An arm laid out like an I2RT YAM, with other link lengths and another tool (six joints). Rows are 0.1 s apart.
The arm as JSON. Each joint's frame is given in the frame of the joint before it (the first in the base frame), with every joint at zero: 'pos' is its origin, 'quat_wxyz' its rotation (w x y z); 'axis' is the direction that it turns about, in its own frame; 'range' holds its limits. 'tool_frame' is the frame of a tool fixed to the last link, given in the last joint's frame.
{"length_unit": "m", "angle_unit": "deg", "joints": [
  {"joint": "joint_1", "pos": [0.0, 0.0, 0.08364], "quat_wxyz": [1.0, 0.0, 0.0, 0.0], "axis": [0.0, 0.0, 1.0], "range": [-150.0, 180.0]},
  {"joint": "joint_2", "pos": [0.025, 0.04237, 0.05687], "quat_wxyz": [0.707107, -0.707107, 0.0, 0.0], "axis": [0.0, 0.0, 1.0], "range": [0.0, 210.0]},
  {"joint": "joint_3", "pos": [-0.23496, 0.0, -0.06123], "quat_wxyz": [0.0, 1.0, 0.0, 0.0], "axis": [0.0, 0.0, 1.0], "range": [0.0, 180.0]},
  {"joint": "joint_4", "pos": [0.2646, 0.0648, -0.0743], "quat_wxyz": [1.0, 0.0, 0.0, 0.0], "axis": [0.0, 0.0, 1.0], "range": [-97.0, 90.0]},
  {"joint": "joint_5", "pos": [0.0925, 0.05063, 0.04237], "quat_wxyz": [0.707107, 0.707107, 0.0, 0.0], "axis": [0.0, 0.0, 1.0], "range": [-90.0, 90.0]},
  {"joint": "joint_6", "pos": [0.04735, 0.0, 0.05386], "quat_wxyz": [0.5, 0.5, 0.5, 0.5], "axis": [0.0, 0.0, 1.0], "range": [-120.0, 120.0]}
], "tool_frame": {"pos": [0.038, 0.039, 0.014], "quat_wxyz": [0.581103, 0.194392, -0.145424, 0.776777]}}
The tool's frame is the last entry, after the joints.
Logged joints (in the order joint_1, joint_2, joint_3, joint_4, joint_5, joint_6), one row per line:
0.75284 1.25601 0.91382 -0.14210 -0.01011 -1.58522
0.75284 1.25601 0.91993 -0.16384 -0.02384 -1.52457
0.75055 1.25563 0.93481 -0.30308 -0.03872 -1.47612
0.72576 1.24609 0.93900 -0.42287 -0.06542 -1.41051
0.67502 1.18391 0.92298 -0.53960 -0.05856 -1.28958
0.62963 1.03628 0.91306 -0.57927 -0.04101 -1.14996
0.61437 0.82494 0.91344 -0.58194 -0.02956 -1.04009
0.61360 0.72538 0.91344 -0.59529 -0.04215 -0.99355
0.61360 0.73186 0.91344 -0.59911 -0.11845 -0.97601
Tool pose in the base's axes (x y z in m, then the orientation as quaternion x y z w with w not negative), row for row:
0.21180 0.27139 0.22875 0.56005 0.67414 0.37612 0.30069
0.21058 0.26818 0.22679 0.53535 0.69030 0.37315 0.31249
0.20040 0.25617 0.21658 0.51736 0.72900 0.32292 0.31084
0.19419 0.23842 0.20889 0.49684 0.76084 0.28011 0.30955
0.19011 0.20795 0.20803 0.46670 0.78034 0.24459 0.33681
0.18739 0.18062 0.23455 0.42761 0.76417 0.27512 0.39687
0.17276 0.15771 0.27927 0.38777 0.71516 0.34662 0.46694
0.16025 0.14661 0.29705 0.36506 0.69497 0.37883 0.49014
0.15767 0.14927 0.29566 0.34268 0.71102 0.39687 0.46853
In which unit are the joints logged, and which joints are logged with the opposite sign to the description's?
The joints are logged in radians. Opposite sign: joint_6.
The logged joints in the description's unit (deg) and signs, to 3 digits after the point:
43.135 71.964 52.358 -8.142 -0.579 90.826
43.135 71.964 52.708 -9.387 -1.366 87.351
43.003 71.942 53.561 -17.365 -2.218 84.575
41.583 71.396 53.801 -24.229 -3.748 80.816
38.676 67.833 52.883 -30.917 -3.355 73.887
36.075 59.374 52.314 -33.190 -2.350 65.888
35.201 47.266 52.336 -33.343 -1.694 59.593
35.157 41.561 52.336 -34.108 -2.415 56.926
35.157 41.932 52.336 -34.326 -6.787 55.921

